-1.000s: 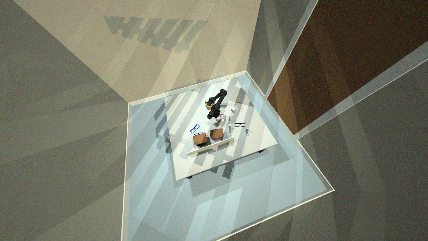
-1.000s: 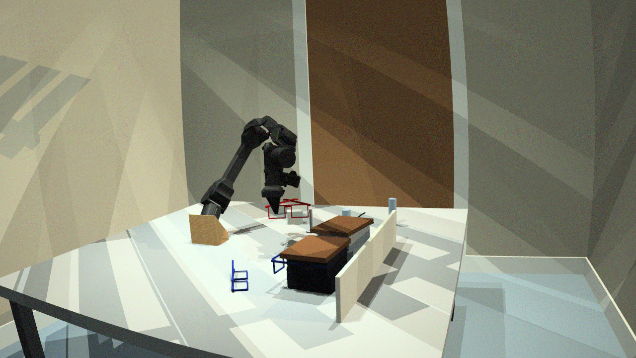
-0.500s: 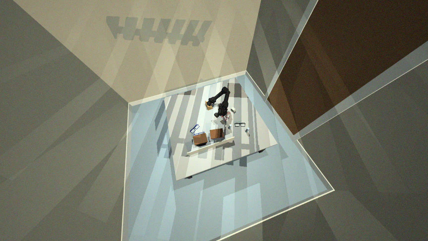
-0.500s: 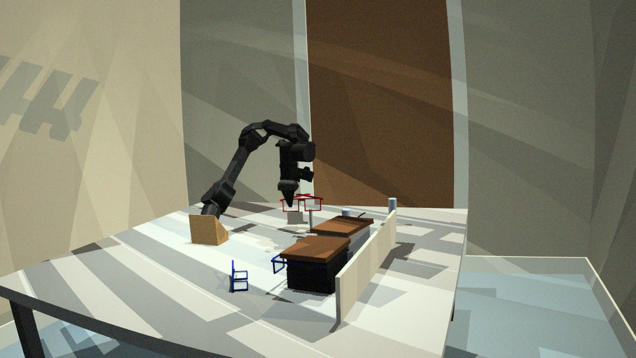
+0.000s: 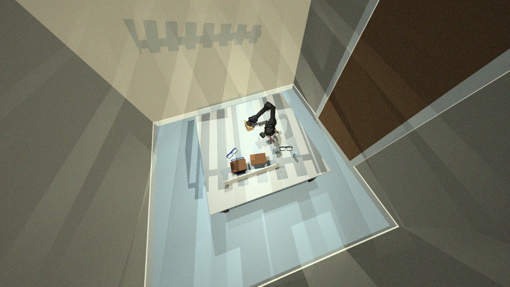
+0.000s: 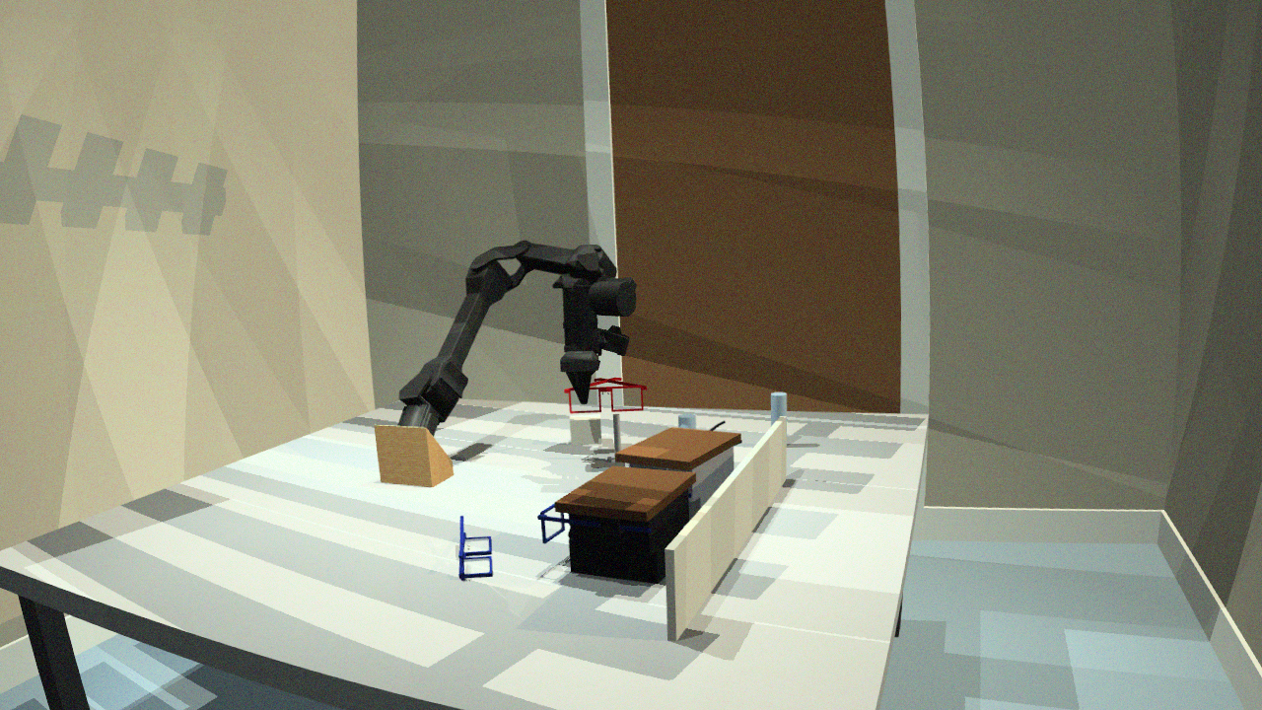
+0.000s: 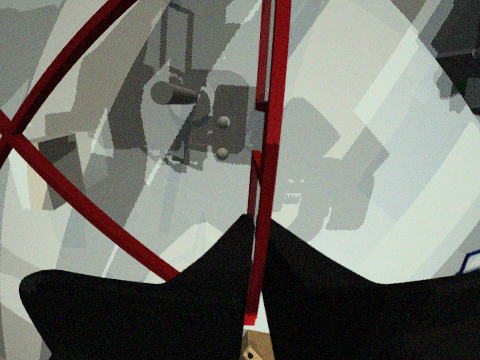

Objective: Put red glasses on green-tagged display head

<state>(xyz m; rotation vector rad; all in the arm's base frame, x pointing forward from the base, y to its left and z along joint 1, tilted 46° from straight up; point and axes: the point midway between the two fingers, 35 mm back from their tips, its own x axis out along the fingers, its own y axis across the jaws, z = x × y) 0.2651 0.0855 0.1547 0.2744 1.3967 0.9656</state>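
Now: gripper tip 3 cm short of the thin post, 7 cm to the right of it and 9 cm above it. Round my gripper tip: display head: 22 cm ahead, 17 cm to the right, 6 cm below; then beige board: 37 cm ahead, 28 cm to the right, 6 cm below.
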